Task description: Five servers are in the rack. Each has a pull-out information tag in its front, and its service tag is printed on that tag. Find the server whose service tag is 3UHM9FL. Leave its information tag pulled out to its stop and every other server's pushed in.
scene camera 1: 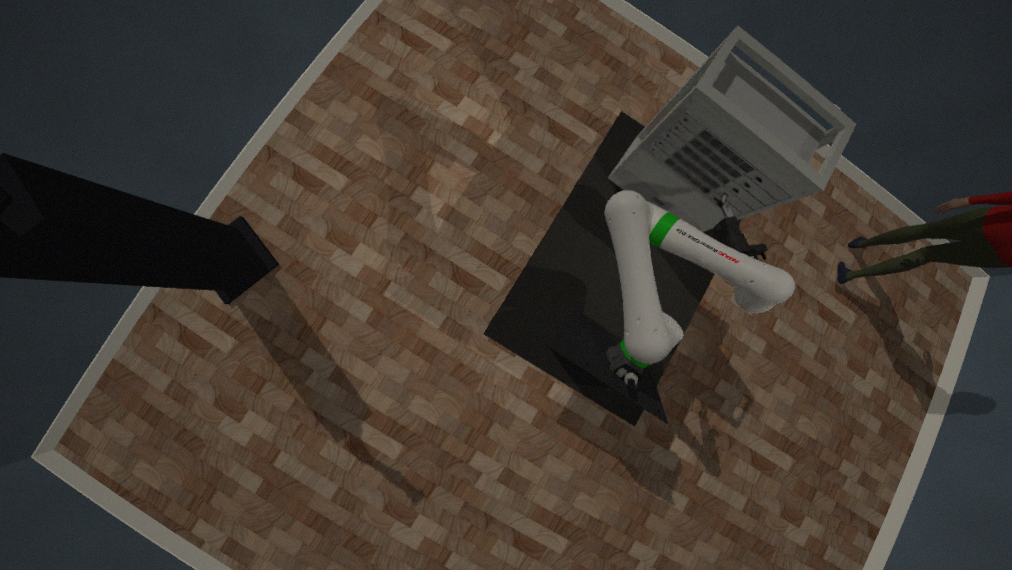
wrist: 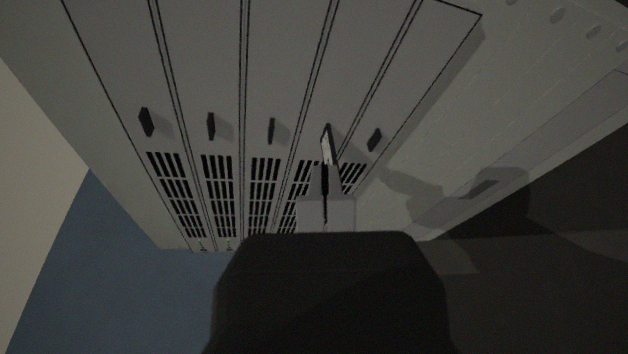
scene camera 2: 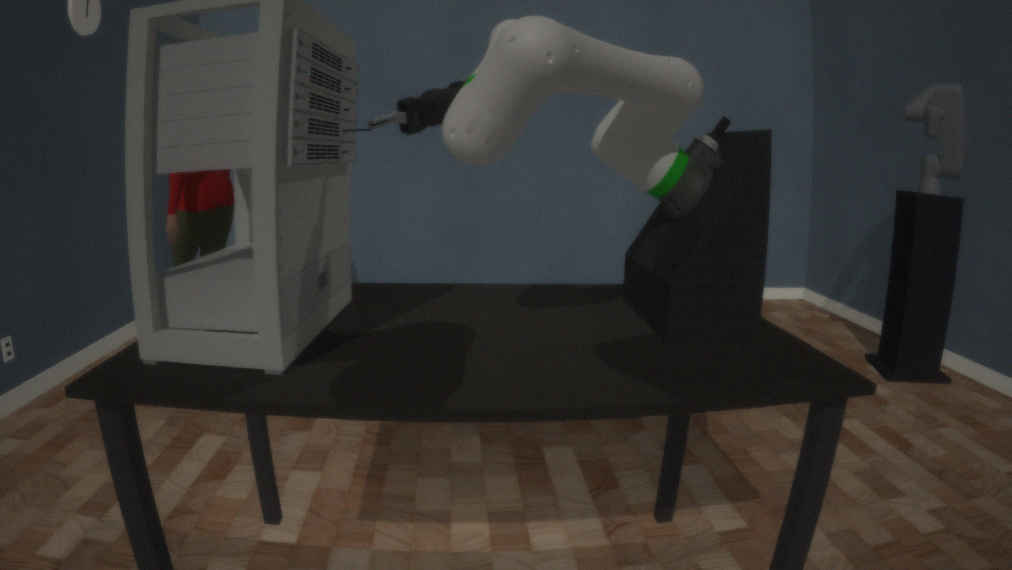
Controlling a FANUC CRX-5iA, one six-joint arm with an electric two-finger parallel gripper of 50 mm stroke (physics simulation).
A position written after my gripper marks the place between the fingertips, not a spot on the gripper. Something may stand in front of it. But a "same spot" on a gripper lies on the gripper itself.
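Labels:
My gripper is visible in scene camera 1, scene camera 2 and the wrist view [325, 181]. On my gripper, [scene camera 1: 725, 209] and [scene camera 2: 378, 119] are the same spot.

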